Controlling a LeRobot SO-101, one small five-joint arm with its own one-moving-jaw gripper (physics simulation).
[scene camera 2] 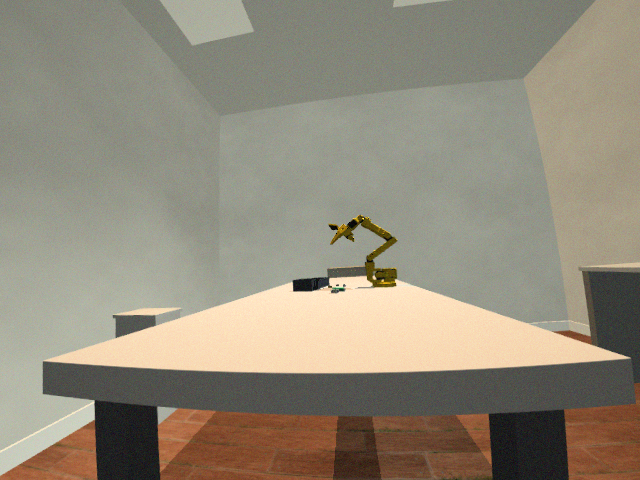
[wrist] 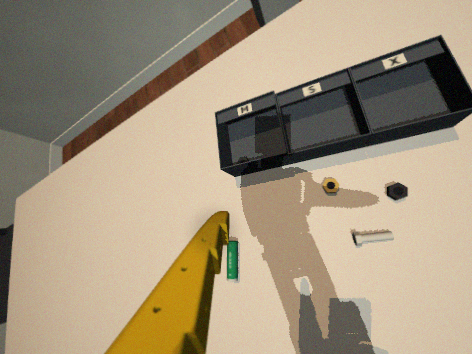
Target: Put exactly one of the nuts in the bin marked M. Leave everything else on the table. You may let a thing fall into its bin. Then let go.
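Places are measured from the arm's base along level axes (x ahead, y left, z up), in metres.
Where they show: hand at its tool point: (scene camera 2: 331, 243) (wrist: 228, 223); arm's base at its link origin: (scene camera 2: 379, 286).
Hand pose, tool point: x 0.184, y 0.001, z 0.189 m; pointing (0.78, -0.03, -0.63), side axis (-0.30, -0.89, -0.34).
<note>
Each offset is from my tool point to the centre of the thing. "pt": to the spot under its first point. Level surfaces: height alone.
The bin marked M {pt 0.150 m ahead, 0.022 m left, 0.146 m down} (wrist: 229, 118) is the left compartment of a dark three-part bin row {pt 0.091 m ahead, 0.053 m left, 0.161 m down} (scene camera 2: 310, 284). A dark nut {0.094 m ahead, 0.033 m left, 0.177 m down} (wrist: 243, 160) lies inside it, near its front wall and partly in shadow. A brass-coloured nut {0.023 m ahead, 0.057 m right, 0.184 m down} (wrist: 330, 185) and a black nut {0.007 m back, 0.113 m right, 0.184 m down} (wrist: 397, 191) lie apart on the table, in front of the bin row. My gripper (scene camera 2: 331, 235) is fully open and empty, high above the table. In the wrist view its fixed notched jaw (wrist: 187, 280) shows, and the moving jaw is out of the picture. Nothing touches the jaw tip.
A green cylinder {0.023 m back, 0.092 m left, 0.181 m down} (wrist: 233, 260) lies on the table {0.188 m down} (scene camera 2: 330, 335) (wrist: 100, 225), drawn just right of the jaw. A pale bolt {0.042 m back, 0.072 m right, 0.183 m down} (wrist: 374, 237) lies in front of the two loose nuts. Bins marked S {0.102 m ahead, 0.077 m right, 0.165 m down} (wrist: 325, 122) and X {pt 0.090 m ahead, 0.174 m right, 0.182 m down} (wrist: 407, 92) adjoin M on its right.
</note>
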